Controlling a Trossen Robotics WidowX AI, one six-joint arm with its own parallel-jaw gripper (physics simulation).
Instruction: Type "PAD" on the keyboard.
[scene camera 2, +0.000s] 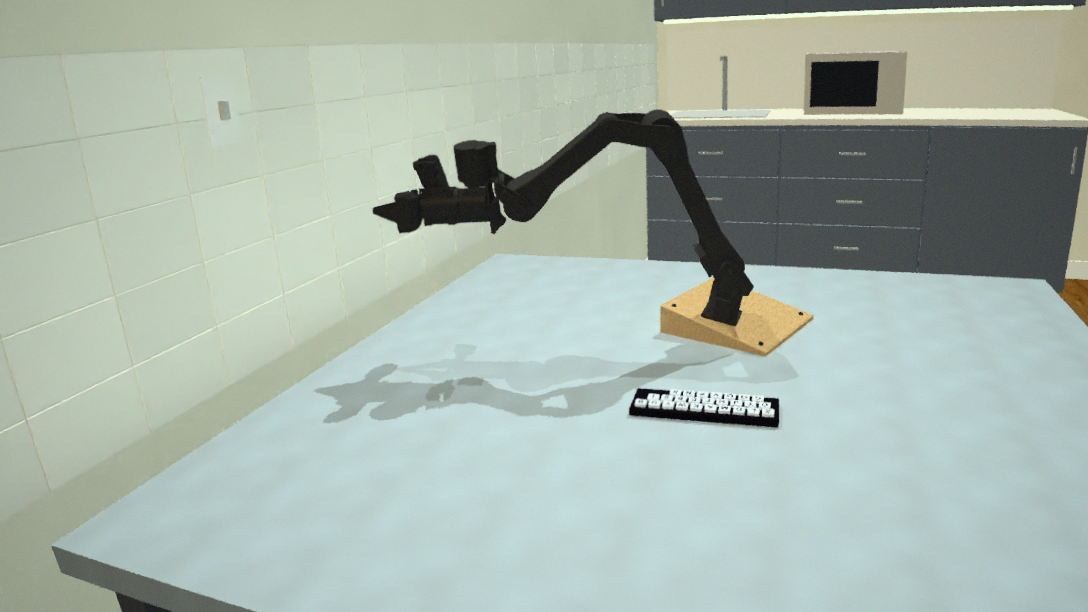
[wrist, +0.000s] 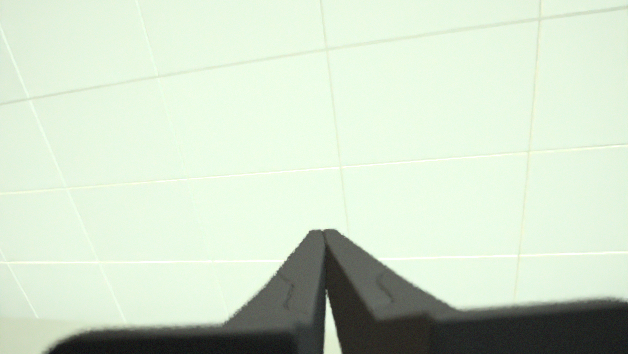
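Pixels of known places: gripper, fingertip midpoint: (scene camera 2: 373, 210) (wrist: 322, 241); arm's base, origin of the base link: (scene camera 2: 721, 314).
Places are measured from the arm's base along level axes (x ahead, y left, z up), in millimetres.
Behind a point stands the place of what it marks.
Note:
A small black keyboard (scene camera 2: 704, 416) {z -23, x 350, y 47 mm} with rows of white keys lies flat on the table, in front of the arm's base in the scene view. The letters on its keys are too small to read surely. The keyboard does not show in the wrist view. My gripper (scene camera 2: 375, 210) {z 231, x 272, y -535 mm} (wrist: 322, 241) {z 231, x 272, y -535 mm} is shut, with its two fingertips together and nothing between them. It points level toward the tiled wall, high above the table and far to the left of the keyboard in the scene view.
The arm's wooden wedge base (scene camera 2: 680, 323) {z -7, x 46, y -65 mm} stands on the pale blue table (scene camera 2: 456, 517) {z -33, x 660, y -169 mm}. A tiled wall (scene camera 2: 152, 190) (wrist: 425, 100) runs along the table's left side. Dark kitchen cabinets (scene camera 2: 848, 178), with a microwave (scene camera 2: 891, 83) on the counter, stand behind the table.

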